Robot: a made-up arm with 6 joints. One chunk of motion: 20 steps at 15 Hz.
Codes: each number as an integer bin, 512 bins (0 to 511) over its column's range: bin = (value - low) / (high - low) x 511, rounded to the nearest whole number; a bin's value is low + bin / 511 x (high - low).
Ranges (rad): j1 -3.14..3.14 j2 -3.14..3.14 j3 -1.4..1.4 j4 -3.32..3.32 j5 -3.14..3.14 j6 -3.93..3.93
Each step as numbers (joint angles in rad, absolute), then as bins.
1 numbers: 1.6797 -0.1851 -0.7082 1.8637 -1.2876 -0.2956
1 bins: 392 240 126 399 151 236
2 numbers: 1.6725 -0.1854 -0.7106 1.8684 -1.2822 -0.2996
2 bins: 392 240 126 399 151 236
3 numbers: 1.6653 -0.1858 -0.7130 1.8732 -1.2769 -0.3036
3 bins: 391 240 125 400 152 236
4 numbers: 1.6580 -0.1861 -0.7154 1.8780 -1.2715 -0.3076
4 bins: 390 240 125 400 152 236
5 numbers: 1.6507 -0.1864 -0.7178 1.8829 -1.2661 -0.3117
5 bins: 390 240 125 400 152 235
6 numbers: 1.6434 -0.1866 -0.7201 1.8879 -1.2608 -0.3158
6 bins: 389 240 124 401 153 235
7 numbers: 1.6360 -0.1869 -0.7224 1.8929 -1.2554 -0.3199
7 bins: 389 240 124 401 153 235
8 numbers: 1.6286 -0.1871 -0.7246 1.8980 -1.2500 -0.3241
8 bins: 388 240 123 402 154 234
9 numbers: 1.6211 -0.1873 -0.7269 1.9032 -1.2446 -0.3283
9 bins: 387 240 123 402 154 234
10 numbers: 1.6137 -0.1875 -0.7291 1.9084 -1.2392 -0.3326
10 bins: 387 240 122 402 155 234
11 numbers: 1.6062 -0.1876 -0.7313 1.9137 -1.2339 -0.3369
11 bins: 386 240 122 403 155 234
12 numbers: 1.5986 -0.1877 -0.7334 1.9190 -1.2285 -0.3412
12 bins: 386 240 122 403 156 233
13 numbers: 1.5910 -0.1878 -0.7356 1.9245 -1.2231 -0.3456
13 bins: 385 240 121 404 156 233
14 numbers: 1.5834 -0.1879 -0.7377 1.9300 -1.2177 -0.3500
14 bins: 384 240 121 404 156 233
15 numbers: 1.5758 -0.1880 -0.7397 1.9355 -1.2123 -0.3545
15 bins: 384 240 121 404 157 232
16 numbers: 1.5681 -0.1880 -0.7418 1.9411 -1.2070 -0.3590
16 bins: 383 240 120 405 157 232
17 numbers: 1.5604 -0.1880 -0.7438 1.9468 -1.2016 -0.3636
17 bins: 382 240 120 405 158 232
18 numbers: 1.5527 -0.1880 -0.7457 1.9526 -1.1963 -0.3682
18 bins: 382 240 119 406 158 232
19 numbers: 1.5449 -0.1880 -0.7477 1.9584 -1.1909 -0.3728
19 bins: 381 240 119 406 159 231
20 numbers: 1.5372 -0.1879 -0.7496 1.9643 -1.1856 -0.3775
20 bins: 381 240 119 407 159 231
